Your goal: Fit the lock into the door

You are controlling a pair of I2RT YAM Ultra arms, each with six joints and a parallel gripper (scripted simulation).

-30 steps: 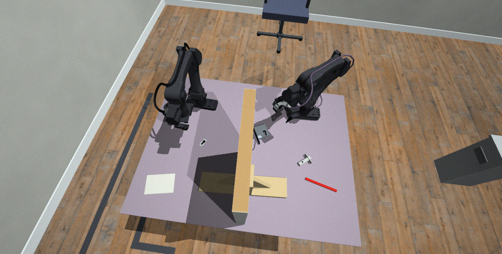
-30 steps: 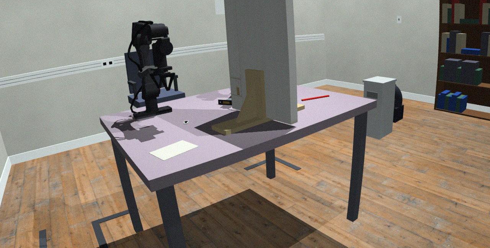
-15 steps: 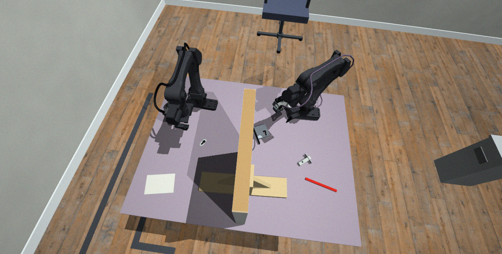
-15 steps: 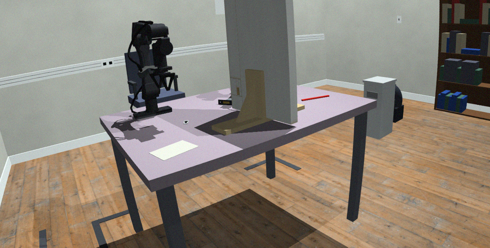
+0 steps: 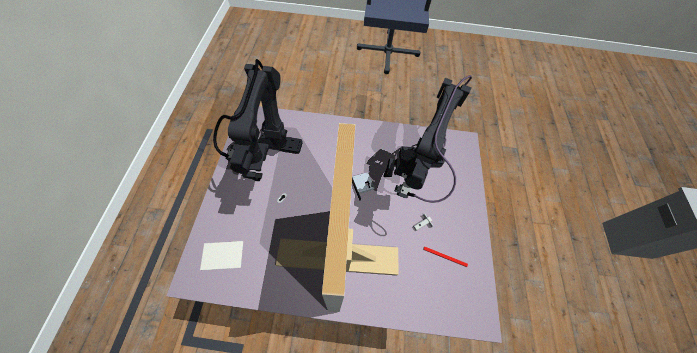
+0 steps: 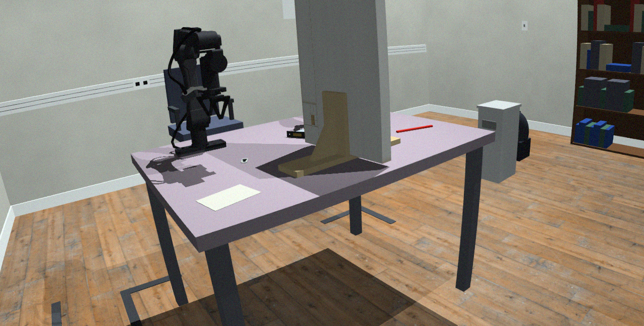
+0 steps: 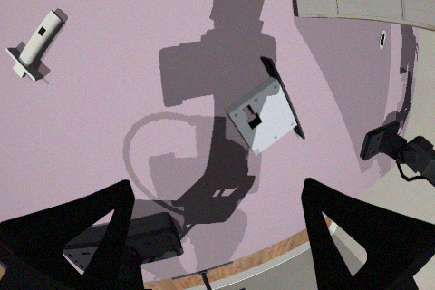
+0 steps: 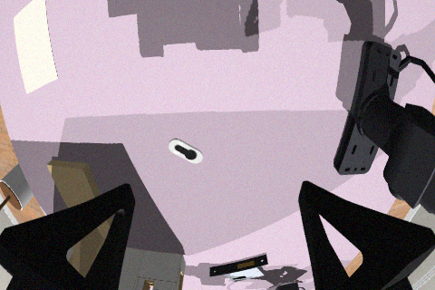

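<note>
Right now the lock is 160 mm below my left hand, 120 mm to the right of it and 40 mm behind it. From my left hand the other things lie so: red rod: 230 mm to the left, 230 mm ahead, 160 mm below; cylinder piece: 160 mm below, 150 mm to the left, 110 mm ahead; keyhole plate: 450 mm to the right, 170 mm below, 60 mm ahead.
</note>
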